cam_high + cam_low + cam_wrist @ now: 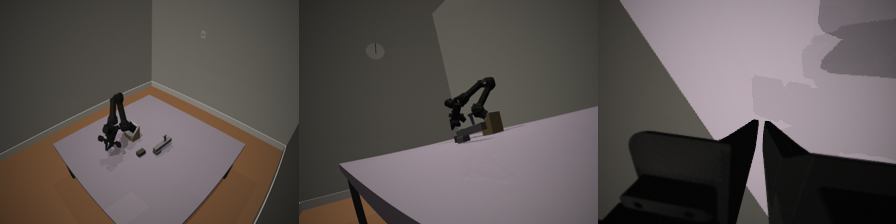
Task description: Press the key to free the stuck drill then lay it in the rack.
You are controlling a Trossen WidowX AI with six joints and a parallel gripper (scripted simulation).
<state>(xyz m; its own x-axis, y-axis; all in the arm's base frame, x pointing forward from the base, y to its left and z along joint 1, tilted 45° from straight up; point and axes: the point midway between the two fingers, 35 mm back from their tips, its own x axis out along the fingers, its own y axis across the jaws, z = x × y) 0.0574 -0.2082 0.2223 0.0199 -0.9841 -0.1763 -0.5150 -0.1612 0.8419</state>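
The blue key lies 430 mm to the left of my gripper tip, 220 mm ahead of it and 20 mm above it. From my gripper tip the other things lie so: grey block (400 mm to the left, 220 mm ahead, 40 mm below); then olive block (240 mm to the left, 140 mm ahead, 70 mm below); then drill (380 mm to the left, 220 mm ahead, 30 mm below).
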